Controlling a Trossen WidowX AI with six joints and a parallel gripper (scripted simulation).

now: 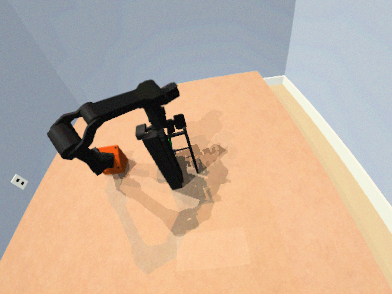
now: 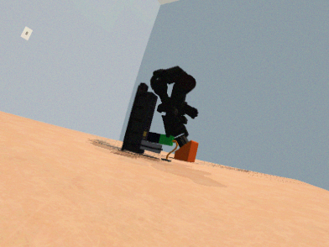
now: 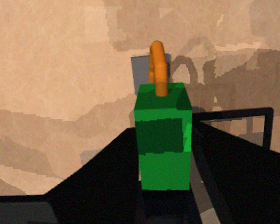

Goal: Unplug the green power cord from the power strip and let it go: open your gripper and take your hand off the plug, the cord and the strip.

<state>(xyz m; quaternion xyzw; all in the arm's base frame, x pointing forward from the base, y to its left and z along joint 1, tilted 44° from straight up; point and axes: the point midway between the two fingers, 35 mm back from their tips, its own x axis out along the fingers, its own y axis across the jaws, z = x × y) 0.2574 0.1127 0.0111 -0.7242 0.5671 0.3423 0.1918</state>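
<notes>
Now: the green plug 1 cm ahead of my gripper tip and 2 cm to the right of it.
</notes>
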